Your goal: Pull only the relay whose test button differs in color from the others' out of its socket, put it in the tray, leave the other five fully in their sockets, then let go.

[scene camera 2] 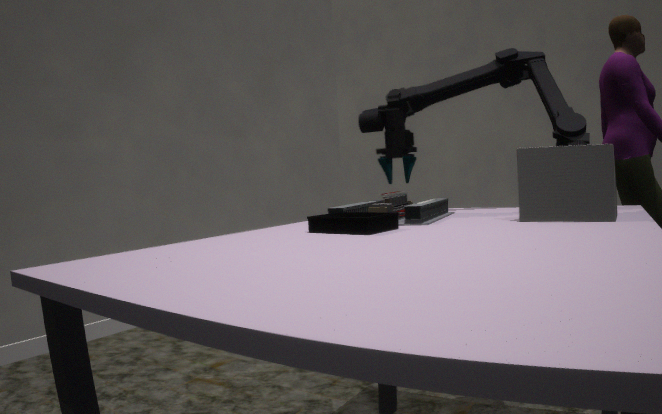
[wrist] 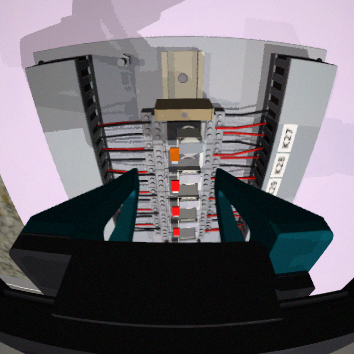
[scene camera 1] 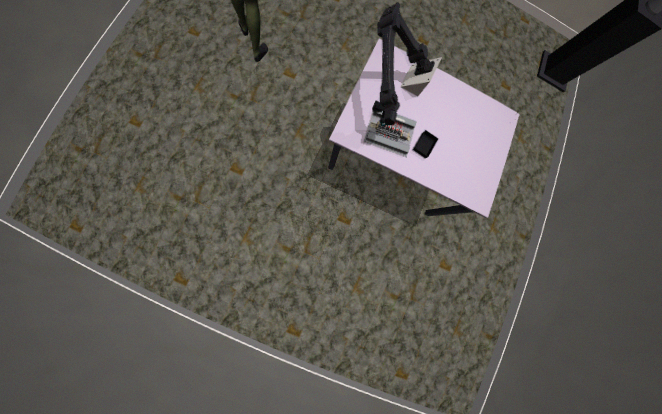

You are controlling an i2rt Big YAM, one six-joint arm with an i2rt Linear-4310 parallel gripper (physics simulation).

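Where they show: gripper, fingertip midpoint: (scene camera 2: 398,183) (wrist: 176,176) (scene camera 1: 383,122); arm's base, origin of the base link: (scene camera 2: 577,174) (scene camera 1: 424,69).
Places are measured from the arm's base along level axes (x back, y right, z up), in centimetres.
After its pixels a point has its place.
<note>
The relay with the orange test button (wrist: 174,154) @(y 11.9, x -50.7, z -3.0 cm) sits in the row of sockets, near the tan end block. Several other relays (wrist: 188,190) @(y 7.5, x -49.0, z -4.6 cm) with red test buttons (wrist: 175,186) @(y 9.1, x -50.3, z -3.0 cm) stand in line below it in the wrist view; the nearest part of the row is hidden by my gripper body. My gripper (scene camera 2: 399,183) @(y 11.6, x -50.6, z -0.9 cm) (wrist: 176,176) @(y 11.6, x -50.6, z -0.9 cm) is partly open and empty, pointing down above the relay row, with its fingertips clear of the relays in scene camera 2. The black tray (scene camera 1: 419,141) @(y -18.2, x -45.6, z -9.7 cm) (scene camera 2: 350,225) @(y -28.5, x -43.6, z -8.1 cm) stands on the table beside the relay board.
Two grey wire ducts (wrist: 305,105) @(y 16.1, x -40.5, z -5.7 cm) (scene camera 2: 427,211) @(y -4.1, x -36.3, z -7.5 cm) flank the sockets, with red and black wires running to them. The tan end block (wrist: 184,109) @(y 14.2, x -50.1, z -5.9 cm) rises at the row's end. A grey box (scene camera 2: 565,183) @(y -5.9, x -2.5, z -1.7 cm) stands under the arm's base. A person (scene camera 2: 629,105) (scene camera 1: 254,25) is beyond the table.
</note>
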